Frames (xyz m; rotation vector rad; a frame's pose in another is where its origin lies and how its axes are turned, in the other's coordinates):
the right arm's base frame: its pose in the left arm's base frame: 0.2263 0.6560 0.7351 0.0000 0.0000 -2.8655
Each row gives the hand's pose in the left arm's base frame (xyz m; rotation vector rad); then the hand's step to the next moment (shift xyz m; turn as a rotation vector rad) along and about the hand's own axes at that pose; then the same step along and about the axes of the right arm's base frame.
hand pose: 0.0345 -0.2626 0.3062 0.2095 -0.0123 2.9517
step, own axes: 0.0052 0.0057 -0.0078 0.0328 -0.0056 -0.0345
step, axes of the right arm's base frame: 0.0081 0.0024 -0.0070 0.0311 -0.0214 -0.0296
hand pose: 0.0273 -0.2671 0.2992 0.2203 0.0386 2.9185
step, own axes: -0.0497 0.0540 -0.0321 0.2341 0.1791 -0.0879
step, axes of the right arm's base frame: -0.0132 0.0700 -0.0367 0.3008 0.0454 -0.0453
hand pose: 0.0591 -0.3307 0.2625 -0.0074 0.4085 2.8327
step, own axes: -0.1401 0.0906 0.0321 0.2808 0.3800 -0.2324
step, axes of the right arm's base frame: -0.0760 0.1387 0.0621 0.4597 0.2212 -0.1306
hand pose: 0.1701 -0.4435 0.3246 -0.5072 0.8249 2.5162
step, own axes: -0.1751 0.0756 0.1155 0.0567 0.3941 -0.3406
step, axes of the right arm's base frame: -0.0718 0.0556 0.2037 0.3046 0.4142 -0.1013
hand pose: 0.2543 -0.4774 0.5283 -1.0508 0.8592 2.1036
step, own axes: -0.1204 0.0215 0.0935 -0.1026 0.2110 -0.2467
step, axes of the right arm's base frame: -0.0100 -0.0287 0.1509 0.0965 0.3254 0.0273
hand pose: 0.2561 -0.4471 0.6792 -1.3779 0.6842 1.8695
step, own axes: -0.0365 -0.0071 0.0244 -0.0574 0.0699 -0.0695
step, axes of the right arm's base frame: -0.0021 -0.0145 0.0420 0.0336 0.1032 0.0350
